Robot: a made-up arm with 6 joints.
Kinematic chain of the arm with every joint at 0, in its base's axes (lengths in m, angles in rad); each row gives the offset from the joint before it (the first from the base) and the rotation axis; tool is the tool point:
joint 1: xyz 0 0 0.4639 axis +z
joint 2: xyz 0 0 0 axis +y
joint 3: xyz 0 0 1.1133 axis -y
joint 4: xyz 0 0 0 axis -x
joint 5: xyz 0.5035 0 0 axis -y
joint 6: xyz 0 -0.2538 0 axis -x
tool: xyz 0 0 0
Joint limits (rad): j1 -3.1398..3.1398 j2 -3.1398..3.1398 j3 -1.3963..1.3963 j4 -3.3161..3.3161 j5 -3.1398..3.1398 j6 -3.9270..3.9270
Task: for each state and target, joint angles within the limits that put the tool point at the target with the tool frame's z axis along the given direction. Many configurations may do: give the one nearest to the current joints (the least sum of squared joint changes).
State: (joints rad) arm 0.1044 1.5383 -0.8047 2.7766 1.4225 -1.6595
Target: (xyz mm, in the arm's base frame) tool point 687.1 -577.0 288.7 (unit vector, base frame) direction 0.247 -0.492 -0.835
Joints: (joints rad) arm -0.6857 1.2347 -1.0790 1.5254 0.9866 -1.9066
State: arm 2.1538 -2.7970 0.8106 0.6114 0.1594 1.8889
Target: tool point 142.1 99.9 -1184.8 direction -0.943 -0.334 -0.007
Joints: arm 1.7607 -3.1351 1.3476 0.8968 -0.0599 0.8181
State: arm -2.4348 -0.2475 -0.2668 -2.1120 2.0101 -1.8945
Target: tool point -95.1 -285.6 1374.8 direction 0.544 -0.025 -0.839
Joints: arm -2.2156 -0.2188 -0.1040 -1.9572 1.8518 -1.1402
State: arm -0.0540 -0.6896 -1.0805 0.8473 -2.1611 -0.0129
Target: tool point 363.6 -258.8 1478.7 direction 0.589 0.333 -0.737
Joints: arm -0.0992 -0.1106 -0.5296 0.5099 -1.8155 0.5927
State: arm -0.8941 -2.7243 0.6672 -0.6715 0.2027 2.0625
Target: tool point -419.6 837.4 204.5 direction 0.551 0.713 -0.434
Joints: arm -1.2254 -2.3624 -0.0958 -1.1169 -0.0569 1.9807
